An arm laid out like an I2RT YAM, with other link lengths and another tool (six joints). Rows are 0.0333 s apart.
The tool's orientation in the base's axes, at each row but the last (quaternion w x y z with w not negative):
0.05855 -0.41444 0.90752 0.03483
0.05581 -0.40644 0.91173 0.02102
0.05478 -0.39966 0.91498 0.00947
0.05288 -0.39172 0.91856 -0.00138
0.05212 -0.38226 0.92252 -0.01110
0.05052 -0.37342 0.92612 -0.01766
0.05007 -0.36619 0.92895 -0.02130
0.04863 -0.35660 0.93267 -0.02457
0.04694 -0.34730 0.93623 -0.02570
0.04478 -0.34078 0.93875 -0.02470
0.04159 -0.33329 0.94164 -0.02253
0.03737 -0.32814 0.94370 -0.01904
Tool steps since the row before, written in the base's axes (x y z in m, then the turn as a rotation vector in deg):
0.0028 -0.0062 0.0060 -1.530 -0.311 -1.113
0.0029 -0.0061 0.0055 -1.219 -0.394 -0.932
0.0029 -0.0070 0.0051 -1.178 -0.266 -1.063
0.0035 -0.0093 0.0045 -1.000 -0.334 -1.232
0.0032 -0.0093 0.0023 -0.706 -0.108 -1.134
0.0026 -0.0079 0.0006 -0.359 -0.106 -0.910
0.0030 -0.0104 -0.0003 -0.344 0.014 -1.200
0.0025 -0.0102 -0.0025 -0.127 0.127 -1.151
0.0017 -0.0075 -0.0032 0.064 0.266 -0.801
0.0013 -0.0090 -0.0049 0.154 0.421 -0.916
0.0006 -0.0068 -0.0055 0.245 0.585 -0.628
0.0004 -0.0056 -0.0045 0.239 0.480 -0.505
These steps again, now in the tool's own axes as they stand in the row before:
0.0020 -0.0061 -0.0064 1.377 0.937 0.949
0.0019 -0.0063 -0.0057 1.211 0.649 0.789
0.0026 -0.0070 -0.0052 1.103 0.710 0.931
0.0039 -0.0092 -0.0045 1.046 0.542 1.114
0.0041 -0.0090 -0.0021 0.672 0.489 1.052
0.0036 -0.0075 -0.0004 0.404 0.235 0.866
0.0049 -0.0096 0.0007 0.333 0.335 1.155
0.0051 -0.0090 0.0029 0.094 0.271 1.129
0.0038 -0.0065 0.0035 -0.166 0.225 0.799
0.0051 -0.0074 0.0051 -0.326 0.295 0.920
0.0042 -0.0053 0.0056 -0.518 0.345 0.639
0.0034 -0.0044 0.0046 -0.456 0.259 0.518

